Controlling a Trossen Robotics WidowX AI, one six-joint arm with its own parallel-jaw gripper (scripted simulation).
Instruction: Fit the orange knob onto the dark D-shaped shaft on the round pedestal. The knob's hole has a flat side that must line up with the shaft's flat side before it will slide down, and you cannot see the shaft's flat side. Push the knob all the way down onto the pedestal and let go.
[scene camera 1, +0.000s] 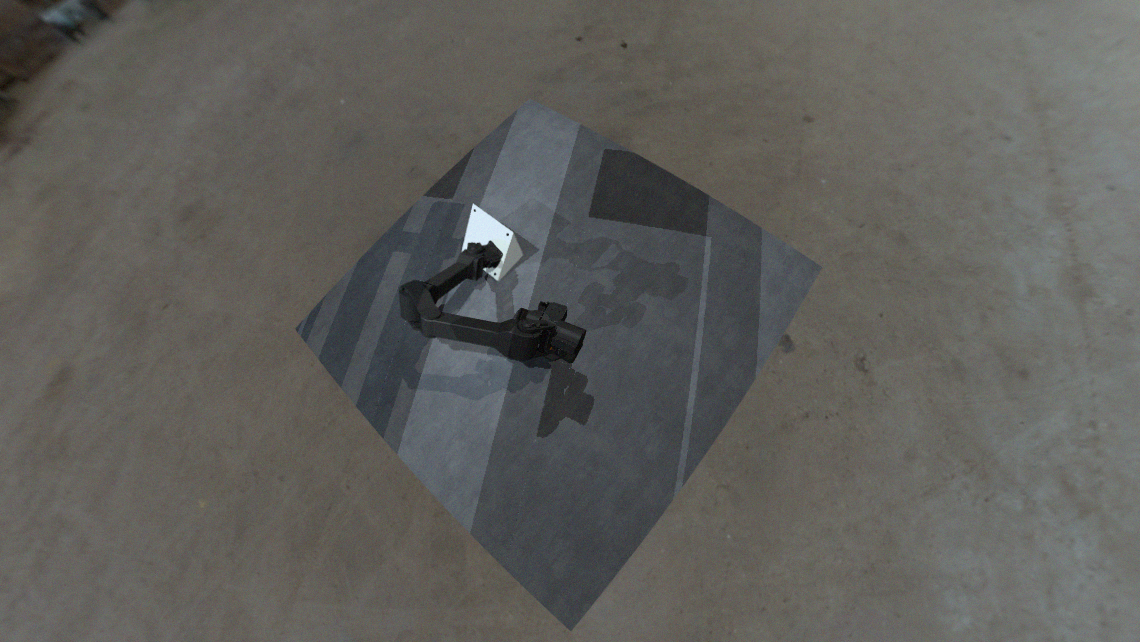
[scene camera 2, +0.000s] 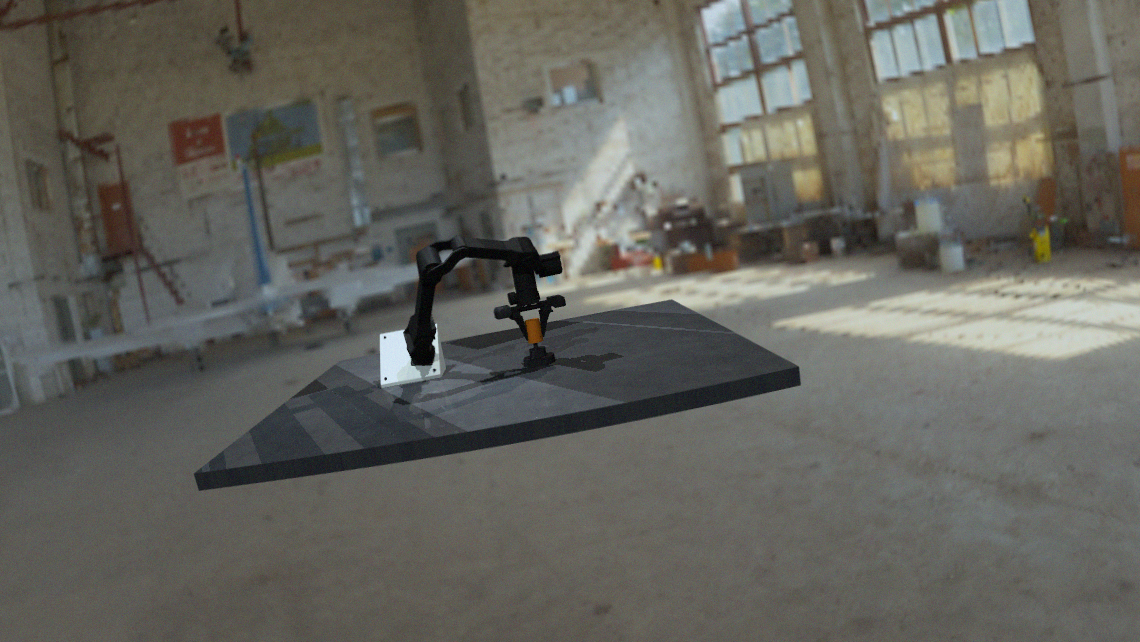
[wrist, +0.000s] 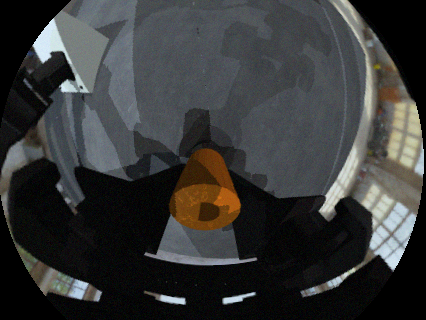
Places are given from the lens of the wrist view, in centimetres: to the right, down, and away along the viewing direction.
my gripper (wrist: 205, 170): 0, 1, 10
orange knob (wrist: 204, 198): 0, 2, 4
